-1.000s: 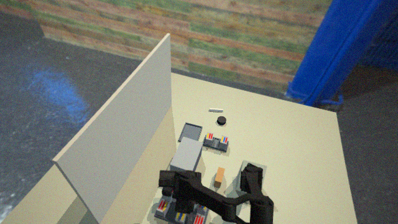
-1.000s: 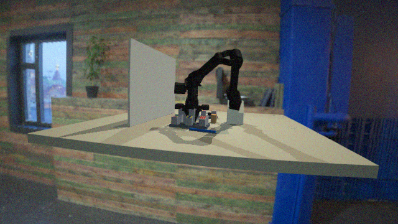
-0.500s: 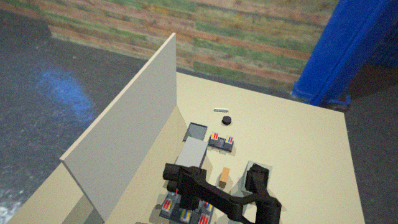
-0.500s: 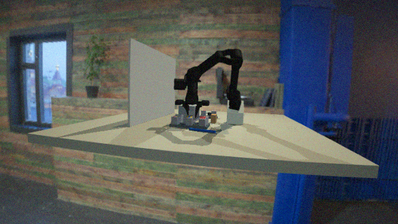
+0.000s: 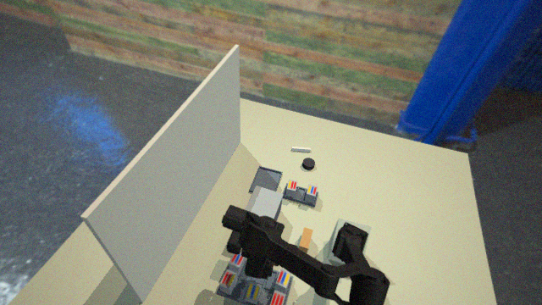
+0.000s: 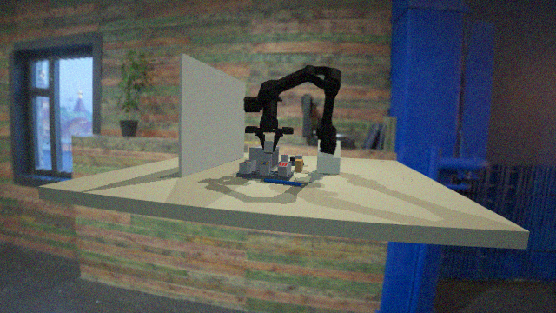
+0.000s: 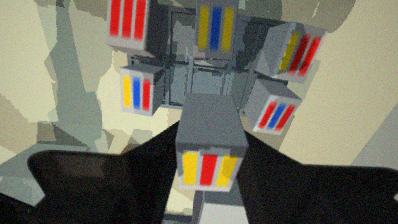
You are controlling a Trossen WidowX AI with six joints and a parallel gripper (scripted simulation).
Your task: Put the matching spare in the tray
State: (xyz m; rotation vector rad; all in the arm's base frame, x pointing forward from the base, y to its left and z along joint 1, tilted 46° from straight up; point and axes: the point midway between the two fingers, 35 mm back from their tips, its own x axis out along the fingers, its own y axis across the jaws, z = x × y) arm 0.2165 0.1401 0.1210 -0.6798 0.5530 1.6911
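My gripper tip is 70 mm short of the mounted unit, 150 mm to the left of it and 40 mm above it. Also, from my gripper tip: grey wall panel: 300 mm ahead, 140 mm to the right, 130 mm above; then blue pen: 100 mm behind, 140 mm to the left, 90 mm below.
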